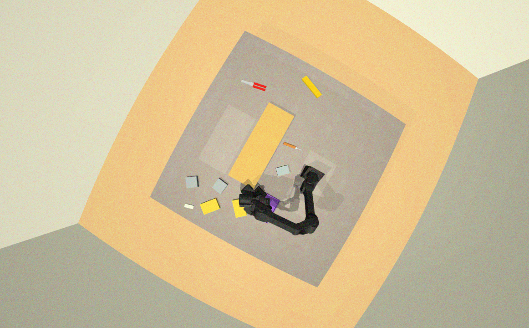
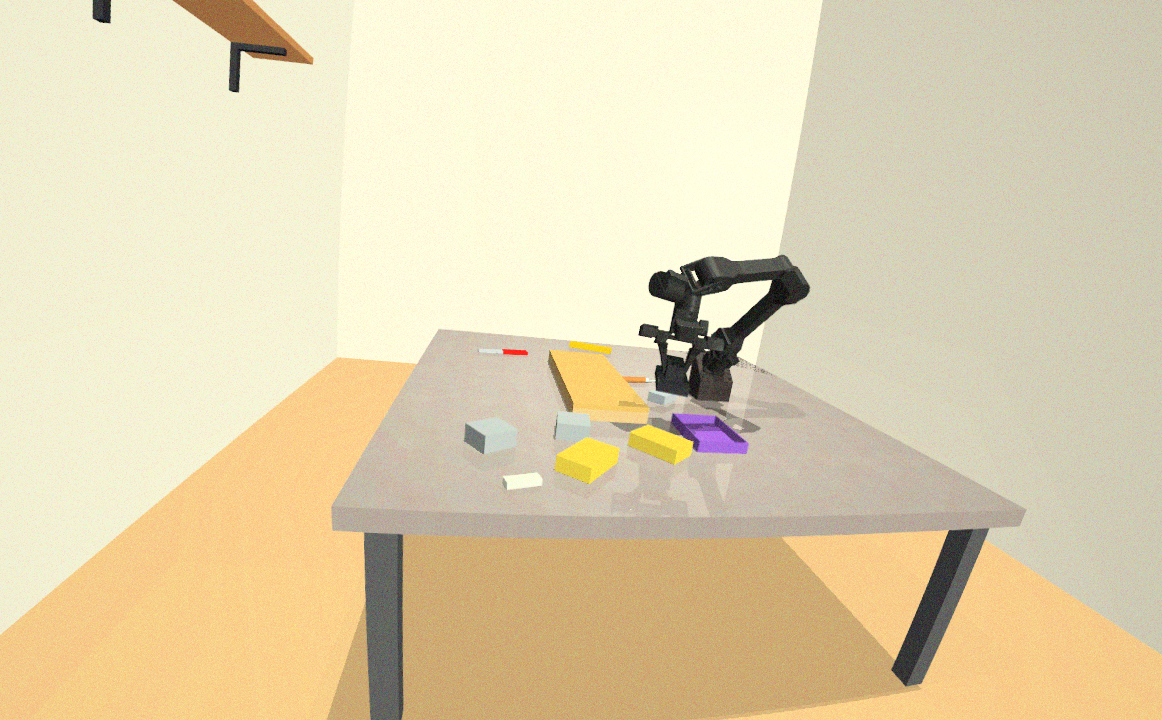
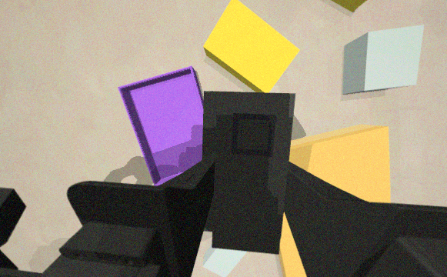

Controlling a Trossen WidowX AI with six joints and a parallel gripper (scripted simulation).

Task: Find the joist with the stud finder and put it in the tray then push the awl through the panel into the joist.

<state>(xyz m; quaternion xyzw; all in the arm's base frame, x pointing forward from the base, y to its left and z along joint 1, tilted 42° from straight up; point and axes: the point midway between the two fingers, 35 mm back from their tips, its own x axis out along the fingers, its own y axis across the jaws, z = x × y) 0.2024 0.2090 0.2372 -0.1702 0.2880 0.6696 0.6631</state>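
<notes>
The purple tray lies 120 mm below my gripper tip, 100 mm behind it and 20 mm to the left of it. From my gripper tip the other things lie so: stud finder 20 mm above, 10 mm to the left; awl 400 mm to the right, 120 mm below, 10 mm behind; white piece 320 mm to the left, 290 mm ahead, 130 mm below.
</notes>
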